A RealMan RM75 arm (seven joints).
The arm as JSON. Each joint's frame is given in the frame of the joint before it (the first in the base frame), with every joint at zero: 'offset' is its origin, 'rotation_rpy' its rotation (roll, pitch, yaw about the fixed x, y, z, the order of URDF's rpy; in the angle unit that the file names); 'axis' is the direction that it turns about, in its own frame. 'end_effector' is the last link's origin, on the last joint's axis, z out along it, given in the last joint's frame.
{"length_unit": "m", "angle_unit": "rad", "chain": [
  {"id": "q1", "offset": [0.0, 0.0, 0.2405], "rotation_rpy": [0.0, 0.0, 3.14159], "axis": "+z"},
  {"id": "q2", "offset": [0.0, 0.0, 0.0], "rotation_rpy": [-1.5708, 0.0, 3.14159], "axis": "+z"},
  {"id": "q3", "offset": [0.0, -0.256, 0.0], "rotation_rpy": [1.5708, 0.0, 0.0], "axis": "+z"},
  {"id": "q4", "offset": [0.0, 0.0, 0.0], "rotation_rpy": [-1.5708, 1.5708, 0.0], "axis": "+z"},
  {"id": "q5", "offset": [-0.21, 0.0, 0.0], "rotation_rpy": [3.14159, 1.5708, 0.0], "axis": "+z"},
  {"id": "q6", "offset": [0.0, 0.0, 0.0], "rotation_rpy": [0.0, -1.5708, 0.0], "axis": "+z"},
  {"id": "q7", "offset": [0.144, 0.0, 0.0], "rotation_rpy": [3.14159, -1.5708, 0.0], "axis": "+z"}
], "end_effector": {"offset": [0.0, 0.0, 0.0], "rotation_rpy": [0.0, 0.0, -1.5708]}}
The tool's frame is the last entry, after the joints.
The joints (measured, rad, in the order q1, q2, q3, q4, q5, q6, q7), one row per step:
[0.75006 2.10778 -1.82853 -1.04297 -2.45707 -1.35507 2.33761]
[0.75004 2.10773 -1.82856 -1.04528 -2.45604 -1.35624 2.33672]
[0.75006 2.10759 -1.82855 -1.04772 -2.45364 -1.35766 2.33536]
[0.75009 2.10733 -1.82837 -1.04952 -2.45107 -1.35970 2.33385]
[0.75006 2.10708 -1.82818 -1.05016 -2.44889 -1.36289 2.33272]
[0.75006 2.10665 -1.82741 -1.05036 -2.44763 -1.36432 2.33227]
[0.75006 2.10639 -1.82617 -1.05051 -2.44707 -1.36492 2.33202]
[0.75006 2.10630 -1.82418 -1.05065 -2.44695 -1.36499 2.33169]
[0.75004 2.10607 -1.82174 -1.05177 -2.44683 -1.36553 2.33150]
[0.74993 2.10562 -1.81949 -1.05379 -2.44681 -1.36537 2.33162]
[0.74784 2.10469 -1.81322 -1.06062 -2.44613 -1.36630 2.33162]
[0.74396 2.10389 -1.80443 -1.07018 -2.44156 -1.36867 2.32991]
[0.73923 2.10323 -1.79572 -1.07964 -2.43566 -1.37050 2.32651]
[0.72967 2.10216 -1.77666 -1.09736 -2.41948 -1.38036 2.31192]
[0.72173 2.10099 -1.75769 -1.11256 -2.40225 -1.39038 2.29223]
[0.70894 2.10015 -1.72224 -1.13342 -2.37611 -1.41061 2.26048]
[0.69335 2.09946 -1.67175 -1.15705 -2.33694 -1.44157 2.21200]
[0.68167 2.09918 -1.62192 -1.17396 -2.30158 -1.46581 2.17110]
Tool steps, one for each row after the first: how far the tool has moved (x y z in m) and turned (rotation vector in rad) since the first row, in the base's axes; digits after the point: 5 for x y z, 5 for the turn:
[-0.00061 -0.00012 0.00007 -0.00120 0.00139 0.00171]
[-0.00136 -0.00033 0.00010 -0.00318 0.00381 0.00324]
[-0.00191 -0.00060 0.00019 -0.00568 0.00571 0.00396]
[-0.00202 -0.00104 0.00031 -0.00892 0.00610 0.00300]
[-0.00203 -0.00110 0.00053 -0.00981 0.00664 0.00199]
[-0.00207 -0.00098 0.00075 -0.00958 0.00741 0.00120]
[-0.00217 -0.00070 0.00099 -0.00849 0.00865 0.00052]
[-0.00246 -0.00034 0.00139 -0.00712 0.01031 0.00008]
[-0.00293 0.00016 0.00185 -0.00483 0.01244 0.00048]
[-0.00401 0.00102 0.00309 0.00017 0.01903 0.00026]
[-0.00564 0.00156 0.00452 0.00405 0.03102 -0.00149]
[-0.00715 0.00190 0.00585 0.00696 0.04434 -0.00290]
[-0.00997 0.00165 0.00866 0.00387 0.07186 -0.00479]
[-0.01271 0.00153 0.01152 -0.00218 0.09880 -0.00231]
[-0.01609 0.00134 0.01674 -0.01154 0.14087 -0.00292]
[-0.02030 0.00090 0.02426 -0.02814 0.19996 -0.00100]
[-0.02399 0.00182 0.03174 -0.03486 0.25650 0.00026]

